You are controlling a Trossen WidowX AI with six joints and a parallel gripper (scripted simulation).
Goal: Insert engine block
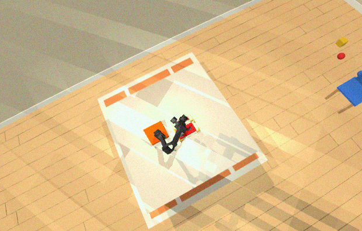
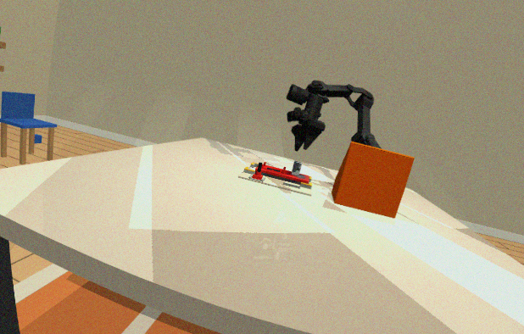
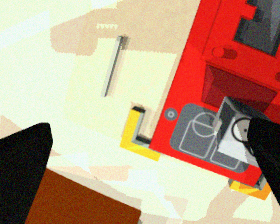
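Now: the engine block 10 mm behind my gripper tip, 50 mm to the right of it and 80 mm below it.
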